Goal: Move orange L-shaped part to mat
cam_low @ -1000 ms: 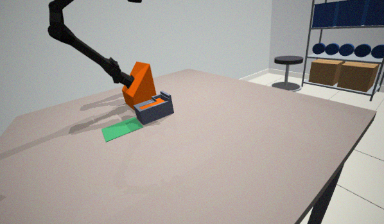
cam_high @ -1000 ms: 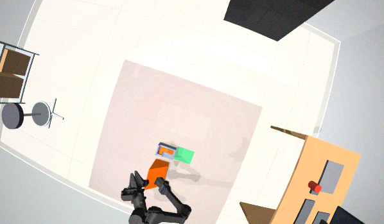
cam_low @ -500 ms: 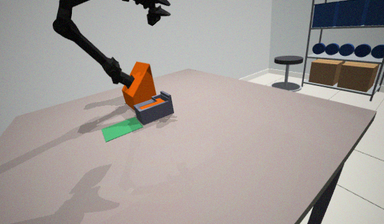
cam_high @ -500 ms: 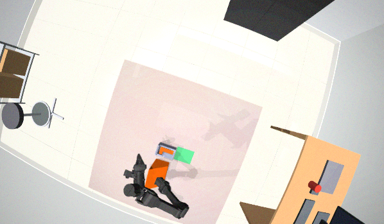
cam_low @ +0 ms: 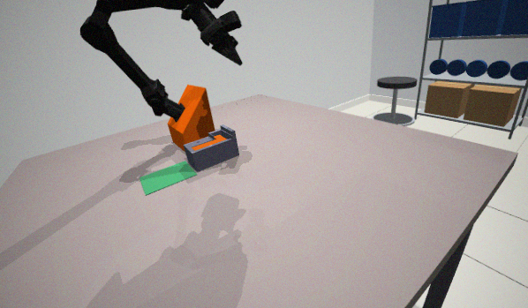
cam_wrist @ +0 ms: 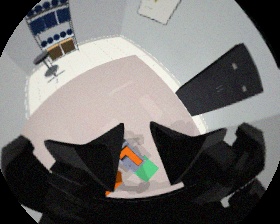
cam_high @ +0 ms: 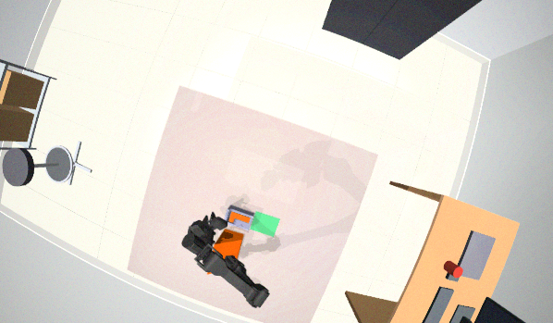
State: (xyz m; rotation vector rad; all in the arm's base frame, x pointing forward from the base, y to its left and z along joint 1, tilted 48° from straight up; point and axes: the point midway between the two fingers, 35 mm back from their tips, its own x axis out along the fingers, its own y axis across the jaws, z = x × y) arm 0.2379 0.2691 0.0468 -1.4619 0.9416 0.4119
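Right now the orange L-shaped part is 60 mm behind my gripper tip, 110 mm to the right of it and 240 mm below it. The rest, counted from my gripper tip: green mat: 50 mm behind, 280 mm to the right, 300 mm below.
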